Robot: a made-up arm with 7 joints.
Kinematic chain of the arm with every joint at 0, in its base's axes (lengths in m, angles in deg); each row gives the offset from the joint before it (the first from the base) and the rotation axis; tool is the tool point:
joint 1: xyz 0 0 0.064 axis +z
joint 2: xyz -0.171 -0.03 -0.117 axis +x
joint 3: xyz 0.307 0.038 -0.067 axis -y
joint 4: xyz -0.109 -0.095 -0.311 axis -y
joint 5: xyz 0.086 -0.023 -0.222 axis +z
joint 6: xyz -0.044 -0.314 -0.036 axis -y
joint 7: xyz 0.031 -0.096 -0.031 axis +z
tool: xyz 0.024 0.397 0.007
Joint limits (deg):
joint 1: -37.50..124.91
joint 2: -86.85..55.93
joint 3: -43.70..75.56
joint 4: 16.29..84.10
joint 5: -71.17..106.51
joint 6: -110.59..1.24
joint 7: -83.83..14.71
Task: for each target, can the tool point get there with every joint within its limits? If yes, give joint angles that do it. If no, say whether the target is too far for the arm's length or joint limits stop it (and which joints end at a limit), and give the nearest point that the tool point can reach.
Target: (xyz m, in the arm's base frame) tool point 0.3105 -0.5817 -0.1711
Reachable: yes | joints 8.53 -69.87 -6.14 33.38 9.68 -25.66 -1.93
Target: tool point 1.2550 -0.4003 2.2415
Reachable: no: too far | nearest point 0.8122 -0.2591 0.5455 | short by 1.759 m
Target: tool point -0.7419 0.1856 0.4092
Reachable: no: joint limits stop it (at a limit: joint 1, joint 2, joint 3, joint 7) | nearest point -0.6877 0.2085 0.3733 | short by 0.069 m
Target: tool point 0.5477 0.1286 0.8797
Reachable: no: joint limits stop it (at a limit: joint 3, joint 6, joint 7) | nearest point 0.5178 0.1216 0.6096 | short by 0.272 m
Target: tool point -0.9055 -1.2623 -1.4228
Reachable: no: too far | nearest point -0.4708 -0.7594 -0.8258 | short by 0.893 m
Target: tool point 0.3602 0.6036 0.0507
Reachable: yes | joints 70.19 4.79 55.30 65.94 69.33 -71.67 -36.85
